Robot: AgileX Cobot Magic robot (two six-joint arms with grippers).
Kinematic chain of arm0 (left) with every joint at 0, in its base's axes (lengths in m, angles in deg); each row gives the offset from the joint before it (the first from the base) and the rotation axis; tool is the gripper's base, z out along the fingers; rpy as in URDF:
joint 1: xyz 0 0 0.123 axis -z
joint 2: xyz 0 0 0 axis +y
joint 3: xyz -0.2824 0 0.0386 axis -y
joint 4: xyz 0.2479 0 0.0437 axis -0.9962 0 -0.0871
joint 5: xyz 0 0 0 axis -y
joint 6: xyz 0.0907 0 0.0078 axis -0.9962 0 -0.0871
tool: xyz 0 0 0 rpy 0 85 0
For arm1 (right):
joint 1: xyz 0 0 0.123 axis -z
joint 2: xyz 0 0 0 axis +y
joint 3: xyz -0.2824 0 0.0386 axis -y
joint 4: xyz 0.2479 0 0.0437 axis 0.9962 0 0.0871
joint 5: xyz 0 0 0 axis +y
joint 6: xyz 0.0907 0 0.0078 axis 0.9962 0 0.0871
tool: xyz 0 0 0 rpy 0 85 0
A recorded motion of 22 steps. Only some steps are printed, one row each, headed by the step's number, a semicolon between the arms.
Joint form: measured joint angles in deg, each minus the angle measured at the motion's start. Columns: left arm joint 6, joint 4, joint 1, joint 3, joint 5, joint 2; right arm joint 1, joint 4, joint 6, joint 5, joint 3, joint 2.
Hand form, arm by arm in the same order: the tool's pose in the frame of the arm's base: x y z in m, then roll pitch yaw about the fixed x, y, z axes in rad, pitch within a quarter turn. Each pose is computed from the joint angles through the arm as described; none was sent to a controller.
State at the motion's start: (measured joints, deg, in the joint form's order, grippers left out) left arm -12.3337 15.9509 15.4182 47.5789 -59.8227 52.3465; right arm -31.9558 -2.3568 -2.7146 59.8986 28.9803 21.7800
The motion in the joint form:
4: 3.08 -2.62 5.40 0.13 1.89 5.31; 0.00 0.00 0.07 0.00 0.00 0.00
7: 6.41 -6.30 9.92 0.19 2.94 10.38; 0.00 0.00 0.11 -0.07 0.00 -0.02
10: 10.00 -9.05 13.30 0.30 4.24 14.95; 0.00 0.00 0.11 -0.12 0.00 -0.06
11: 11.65 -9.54 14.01 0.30 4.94 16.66; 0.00 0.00 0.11 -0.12 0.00 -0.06
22: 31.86 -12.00 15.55 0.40 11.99 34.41; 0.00 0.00 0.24 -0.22 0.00 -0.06
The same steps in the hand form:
4: 0.1571 -0.0788 0.3034 -2.9639 0.4925 2.7378; 0.0473 0.0257 0.2707 -3.0456 0.7343 -2.4939
7: 0.1676 -0.0935 0.2872 -3.0054 0.4122 2.6878; 0.0473 0.0257 0.2708 -3.0460 0.7359 -2.4946
10: 0.1764 -0.1069 0.2722 -3.0323 0.3496 2.6696; 0.0473 0.0257 0.2709 -3.0458 0.7375 -2.4945
11: 0.1801 -0.1112 0.2662 -3.0321 0.3291 2.6833; 0.0473 0.0257 0.2709 -3.0458 0.7375 -2.4945
22: 0.2175 -0.1359 0.1960 -3.0384 0.1174 2.9905; 0.0474 0.0257 0.2710 -3.0476 0.7394 -2.4973

